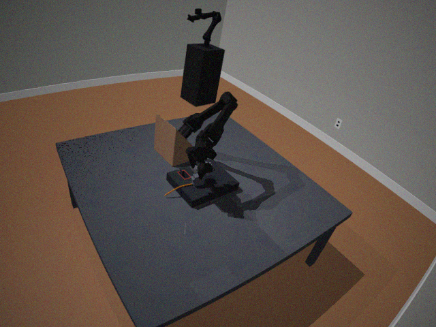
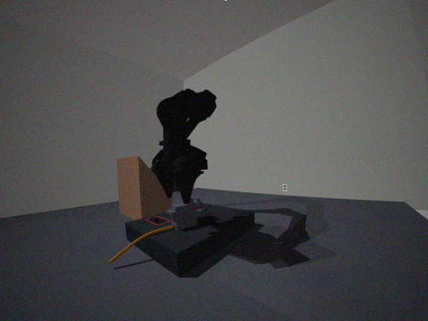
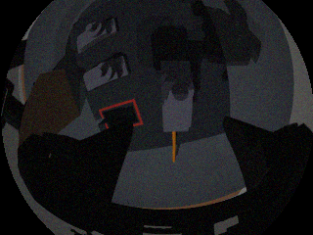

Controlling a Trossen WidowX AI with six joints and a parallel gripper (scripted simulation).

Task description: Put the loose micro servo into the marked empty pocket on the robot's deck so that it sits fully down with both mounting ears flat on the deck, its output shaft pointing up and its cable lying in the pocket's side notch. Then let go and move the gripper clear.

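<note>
My gripper tip is 9 cm above the dark deck, 7 cm to the right of it and 2 cm short of it.
</note>
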